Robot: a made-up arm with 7 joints. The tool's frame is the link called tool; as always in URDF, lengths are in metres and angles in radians.
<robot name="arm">
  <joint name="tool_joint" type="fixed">
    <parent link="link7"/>
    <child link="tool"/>
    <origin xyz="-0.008 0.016 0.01" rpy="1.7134 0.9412 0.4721"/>
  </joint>
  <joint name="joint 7" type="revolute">
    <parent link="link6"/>
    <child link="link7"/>
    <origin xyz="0.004 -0.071 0.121" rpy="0 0 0"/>
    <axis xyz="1 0 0"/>
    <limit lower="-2.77" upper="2.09" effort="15" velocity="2.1"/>
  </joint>
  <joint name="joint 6" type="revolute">
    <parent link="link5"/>
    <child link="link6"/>
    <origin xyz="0.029 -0.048 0.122" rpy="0 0 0"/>
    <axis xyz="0 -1 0"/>
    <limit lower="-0.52" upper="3.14" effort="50" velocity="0.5"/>
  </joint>
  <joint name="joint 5" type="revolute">
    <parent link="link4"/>
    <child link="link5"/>
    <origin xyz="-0.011 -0.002 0.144" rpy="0 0 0"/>
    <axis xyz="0 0 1"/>
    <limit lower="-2.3" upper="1.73" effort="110" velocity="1.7"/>
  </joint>
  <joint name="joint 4" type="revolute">
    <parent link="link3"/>
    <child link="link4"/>
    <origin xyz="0.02 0.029 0.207" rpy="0 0 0"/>
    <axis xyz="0 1 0"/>
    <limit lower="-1.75" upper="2.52" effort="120" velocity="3"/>
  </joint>
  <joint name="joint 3" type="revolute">
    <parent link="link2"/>
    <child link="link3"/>
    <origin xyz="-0.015 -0.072 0.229" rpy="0 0 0"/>
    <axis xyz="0 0 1"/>
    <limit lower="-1.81" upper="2.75" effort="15" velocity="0.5"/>
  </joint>
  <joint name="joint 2" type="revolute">
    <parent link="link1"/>
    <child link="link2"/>
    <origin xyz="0.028 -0.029 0.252" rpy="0 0 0"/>
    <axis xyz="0 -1 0"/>
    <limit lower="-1.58" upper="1.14" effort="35" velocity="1.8"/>
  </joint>
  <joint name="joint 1" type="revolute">
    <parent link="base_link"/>
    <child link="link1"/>
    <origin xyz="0.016 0.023 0.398" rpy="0 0 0"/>
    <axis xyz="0 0 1"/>
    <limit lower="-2.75" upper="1.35" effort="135" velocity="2.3"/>
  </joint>
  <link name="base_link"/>
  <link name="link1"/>
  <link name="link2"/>
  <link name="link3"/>
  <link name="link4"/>
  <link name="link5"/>
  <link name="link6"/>
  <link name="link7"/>
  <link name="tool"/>
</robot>
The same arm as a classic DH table. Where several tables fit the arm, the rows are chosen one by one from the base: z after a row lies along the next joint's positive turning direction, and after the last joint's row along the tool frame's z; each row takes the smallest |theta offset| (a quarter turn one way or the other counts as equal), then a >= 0, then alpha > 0; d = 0 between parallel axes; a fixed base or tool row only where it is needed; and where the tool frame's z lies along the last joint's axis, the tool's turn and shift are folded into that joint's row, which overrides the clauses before.
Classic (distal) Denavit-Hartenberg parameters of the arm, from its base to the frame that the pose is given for. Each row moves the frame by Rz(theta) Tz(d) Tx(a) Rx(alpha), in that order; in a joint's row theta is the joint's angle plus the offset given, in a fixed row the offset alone. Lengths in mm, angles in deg.
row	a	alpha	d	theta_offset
base (fixed)	28	0	0	55.18
joint 1	28	90	650	-55.18
joint 2	-15	-90	101	0
joint 3	20	-90	436	0
joint 4	-11	90	27	0
joint 5	29	90	266	0
joint 6	121	90	119	90
joint 7	8.5	-69.65	2.2	5.12
tool (fixed)	0	0	-17.9	-145.99
Joint limits (deg, base to tool): -157.56..77.35 -90.53..65.32 -103.71..157.56 -100.27..144.39 -131.78..99.12 -29.79..179.91 -158.71..119.75

